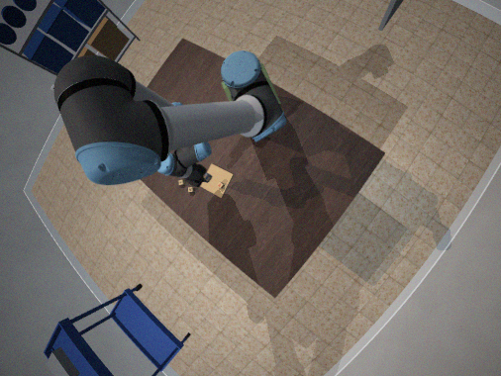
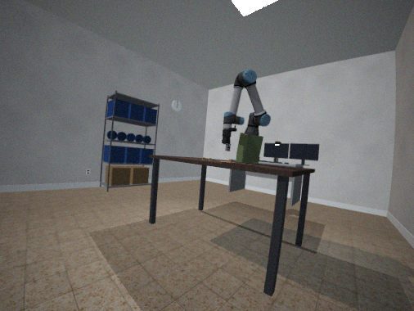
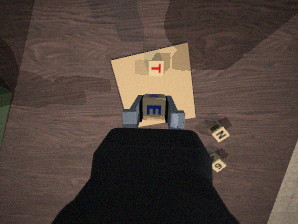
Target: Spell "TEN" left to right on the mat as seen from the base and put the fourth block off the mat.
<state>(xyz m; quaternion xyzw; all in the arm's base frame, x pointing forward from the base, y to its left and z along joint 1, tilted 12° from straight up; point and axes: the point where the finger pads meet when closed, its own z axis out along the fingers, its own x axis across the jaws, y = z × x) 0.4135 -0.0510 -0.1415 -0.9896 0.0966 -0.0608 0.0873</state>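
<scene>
The tan mat is 12 cm below my hand. Round my hand: N block (11 cm ahead, 10 cm to the right, 10 cm below).
</scene>
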